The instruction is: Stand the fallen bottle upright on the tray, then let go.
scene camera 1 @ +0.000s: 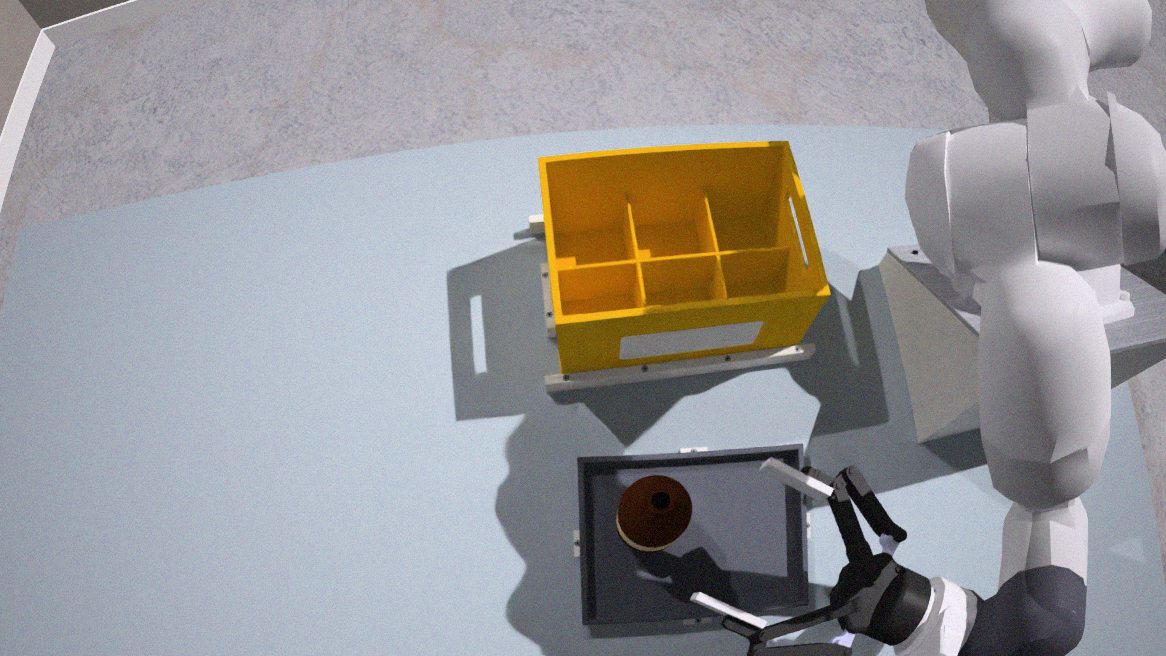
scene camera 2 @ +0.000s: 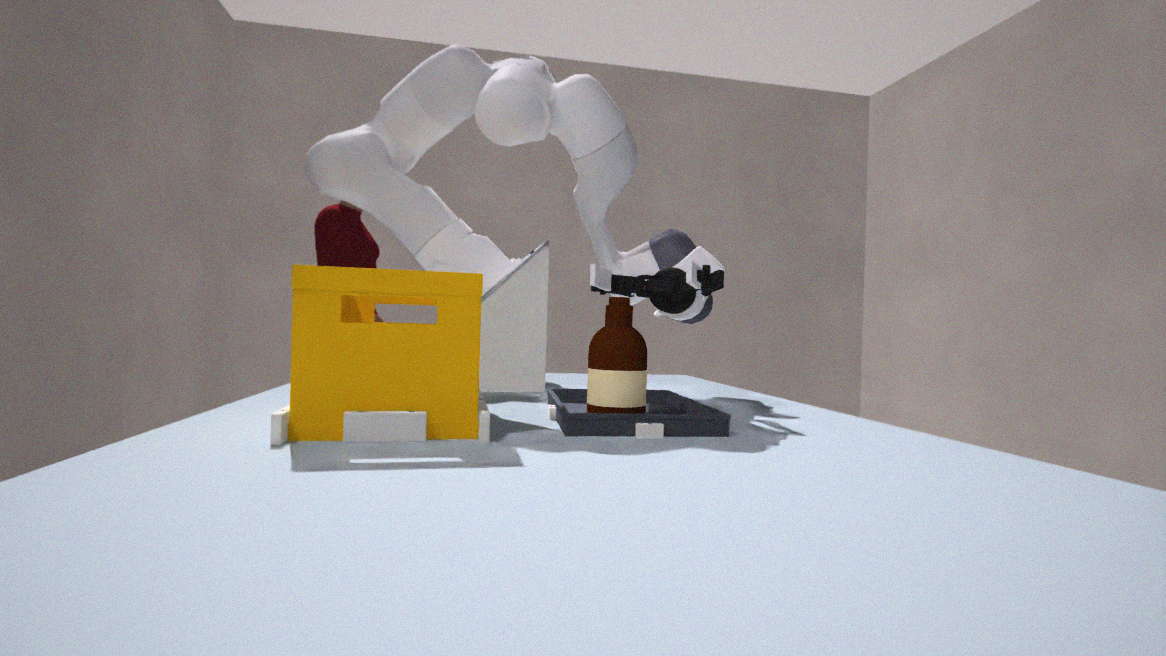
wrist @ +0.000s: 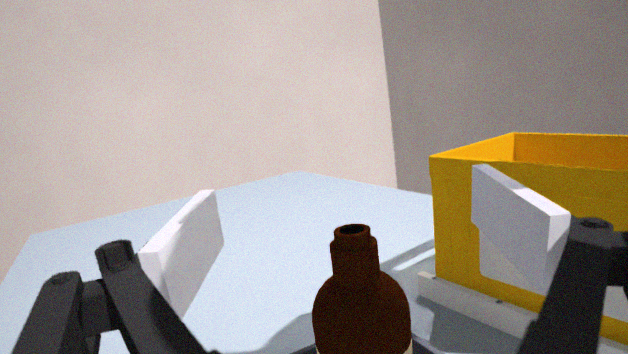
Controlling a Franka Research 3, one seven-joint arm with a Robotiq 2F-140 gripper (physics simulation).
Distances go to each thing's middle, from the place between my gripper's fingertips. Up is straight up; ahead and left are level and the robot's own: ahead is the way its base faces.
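Pale rail [scene camera 1: 613,376]: 180 mm below my hand, 210 mm to the right of it. With respect to the brown bottle [scene camera 2: 617,360], my gripper is 60 mm short of it, 40 mm to the left of it and 120 mm above it.
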